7 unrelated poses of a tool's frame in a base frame.
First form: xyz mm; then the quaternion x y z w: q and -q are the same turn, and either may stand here.
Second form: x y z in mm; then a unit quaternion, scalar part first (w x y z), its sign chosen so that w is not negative. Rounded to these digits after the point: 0 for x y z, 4 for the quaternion.
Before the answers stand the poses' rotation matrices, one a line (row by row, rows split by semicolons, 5 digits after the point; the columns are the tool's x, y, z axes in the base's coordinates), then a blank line. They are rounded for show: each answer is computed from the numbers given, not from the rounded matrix.
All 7 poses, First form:
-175, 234, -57, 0.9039, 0.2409, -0.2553, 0.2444
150, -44, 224, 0.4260, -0.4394, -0.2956, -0.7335
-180, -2, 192, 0.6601, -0.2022, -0.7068, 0.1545
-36, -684, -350, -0.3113, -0.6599, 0.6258, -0.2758
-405, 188, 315, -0.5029, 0.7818, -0.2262, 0.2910
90, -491, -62, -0.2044, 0.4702, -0.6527, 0.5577
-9, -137, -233, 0.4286, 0.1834, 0.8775, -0.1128
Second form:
0.75357 0.56030 -0.34379; 0.31072 -0.76447 -0.56484; -0.57930 0.31883 -0.75018
0.43907 -0.80805 0.39277; 0.05928 0.46226 0.88476; -0.89650 -0.36519 0.25087
-0.08084 -0.04854 -0.99554; -0.48532 -0.87050 0.08185; -0.87059 0.48977 0.04682
-0.65408 0.75599 -0.02562; 0.06566 0.02300 -0.99758; -0.75357 -0.65417 -0.06468
-0.32480 -0.65471 0.68254; -0.91801 0.39183 -0.06100; -0.22750 -0.64640 -0.72830
-0.29432 0.53585 0.79135; -0.92032 0.06433 -0.38584; -0.25766 -0.84186 0.47422
-0.60718 0.35515 0.71077; -0.04075 -0.90729 0.41853; 0.79352 0.22516 0.56536

-175, 234, -57, 0.2444, 0.9039, 0.2409, -0.2553
150, -44, 224, 0.7335, -0.4260, 0.4394, 0.2956
-180, -2, 192, 0.1545, 0.6601, -0.2022, -0.7068
-36, -684, -350, 0.2758, 0.3113, 0.6599, -0.6258
-405, 188, 315, 0.2910, -0.5029, 0.7818, -0.2262
90, -491, -62, 0.5577, -0.2044, 0.4702, -0.6527
-9, -137, -233, 0.1128, -0.4286, -0.1834, -0.8775

